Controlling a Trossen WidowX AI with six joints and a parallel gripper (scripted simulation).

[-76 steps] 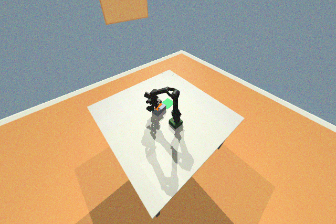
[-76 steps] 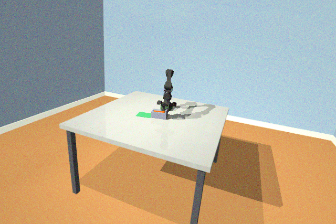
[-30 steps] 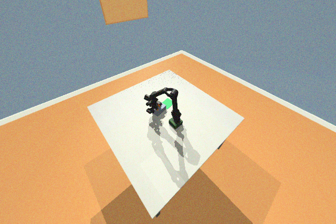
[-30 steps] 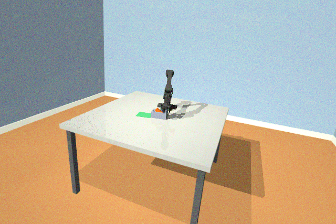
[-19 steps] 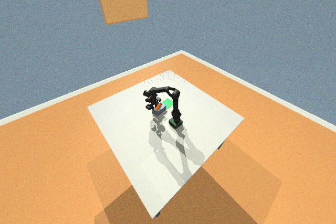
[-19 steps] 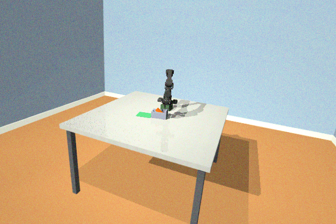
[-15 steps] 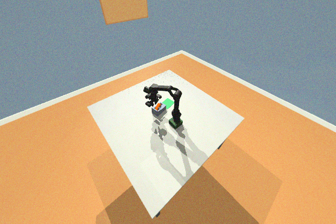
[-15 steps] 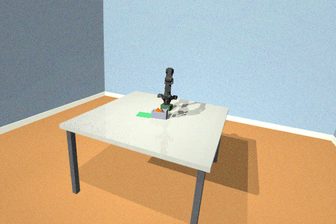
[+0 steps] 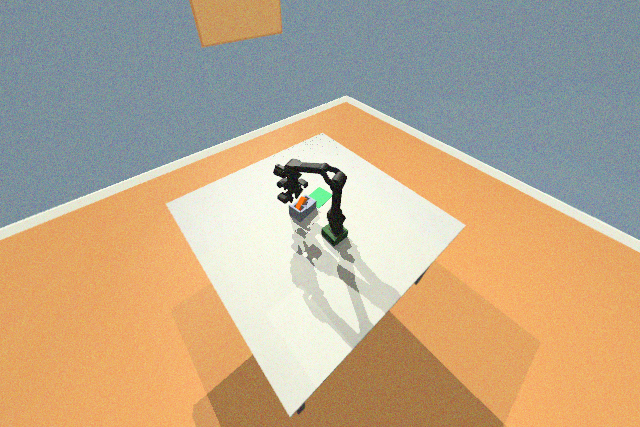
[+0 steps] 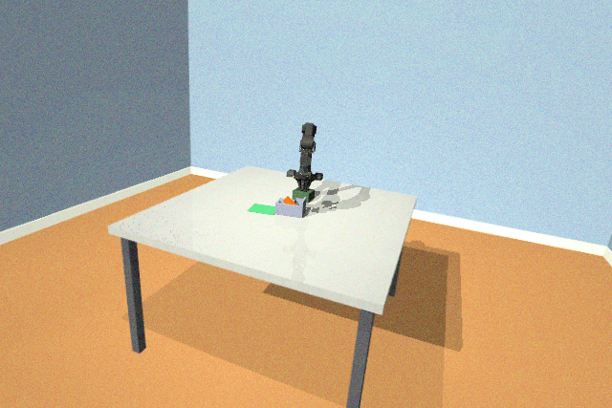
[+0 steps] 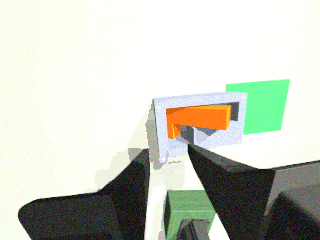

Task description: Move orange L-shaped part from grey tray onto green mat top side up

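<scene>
Now: the orange l-shaped part 10 cm below my gripper tip and 4 cm to the right of it. Also, from my gripper tip: green mat: 22 cm to the right, 16 cm below, 5 cm ahead.
</scene>
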